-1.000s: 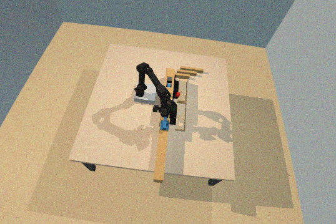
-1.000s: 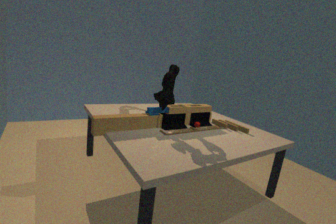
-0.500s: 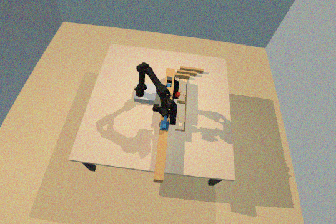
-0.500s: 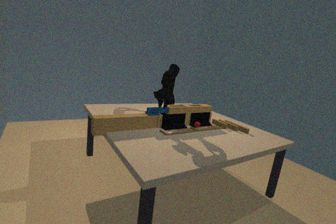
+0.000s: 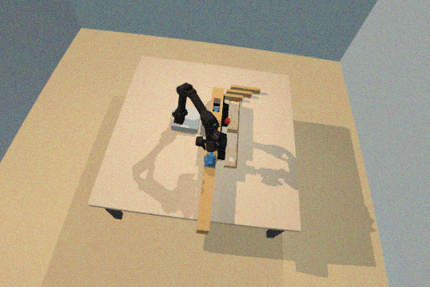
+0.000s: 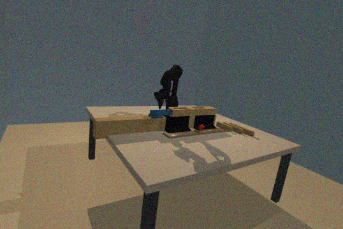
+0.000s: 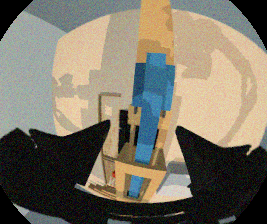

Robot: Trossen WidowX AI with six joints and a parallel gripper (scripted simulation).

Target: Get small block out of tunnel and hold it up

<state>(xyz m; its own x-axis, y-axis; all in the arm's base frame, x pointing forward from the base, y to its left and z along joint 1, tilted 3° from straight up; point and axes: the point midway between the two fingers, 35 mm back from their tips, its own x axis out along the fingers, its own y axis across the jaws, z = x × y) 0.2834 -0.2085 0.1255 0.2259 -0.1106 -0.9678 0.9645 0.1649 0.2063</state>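
My gripper tip is 10 mm short of the wooden tunnel, 50 mm to the right of it and 80 mm above it. From my gripper tip the other things lie so: small red block: 40 mm ahead, 330 mm to the left, 130 mm below.
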